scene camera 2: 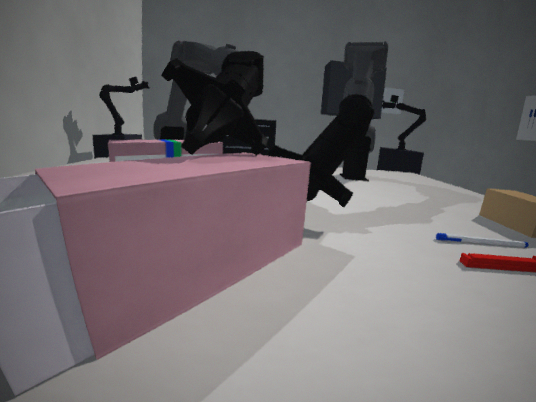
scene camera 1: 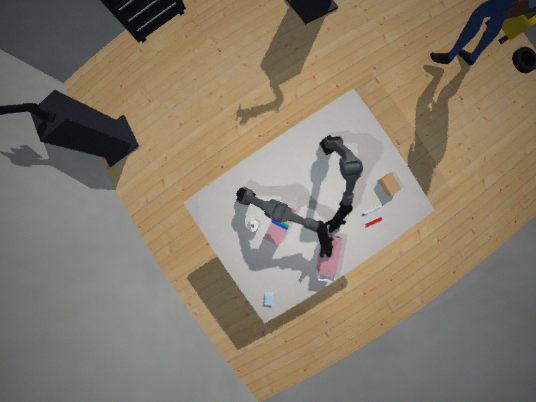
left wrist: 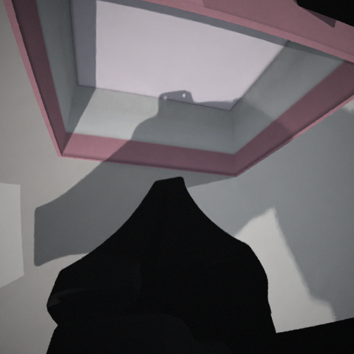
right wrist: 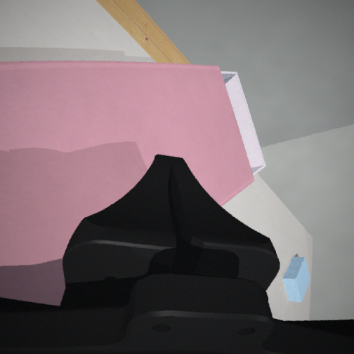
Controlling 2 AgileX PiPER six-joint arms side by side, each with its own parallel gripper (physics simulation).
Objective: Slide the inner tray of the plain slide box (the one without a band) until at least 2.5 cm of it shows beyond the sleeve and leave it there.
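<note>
The plain pink sleeve [scene camera 1: 330, 265] [scene camera 2: 190, 240] [left wrist: 150, 151] [right wrist: 100, 110] lies near the table's lower edge in scene camera 1. Its pale inner tray [scene camera 1: 326, 278] [scene camera 2: 35, 280] [right wrist: 245, 125] sticks out a short way at the end away from the left gripper. The left wrist view looks into the sleeve's other, open end, where the tray [left wrist: 185, 55] is set back inside. My left gripper [left wrist: 172, 195] [scene camera 1: 331, 230] is shut and empty, low at that opening. My right gripper [right wrist: 166, 173] [scene camera 1: 326, 254] [scene camera 2: 189, 151] is shut, its tips at the sleeve's top; contact is unclear.
The pink box with a blue and green band [scene camera 1: 276, 233] [scene camera 2: 135, 147] lies beyond, partly under the right arm. A light blue block [scene camera 1: 268, 299] [right wrist: 296, 280], a pen [scene camera 1: 371, 210] [scene camera 2: 480, 241], a red bar [scene camera 1: 373, 222] [scene camera 2: 500, 262] and a tan block [scene camera 1: 389, 184] [scene camera 2: 510, 210] lie around.
</note>
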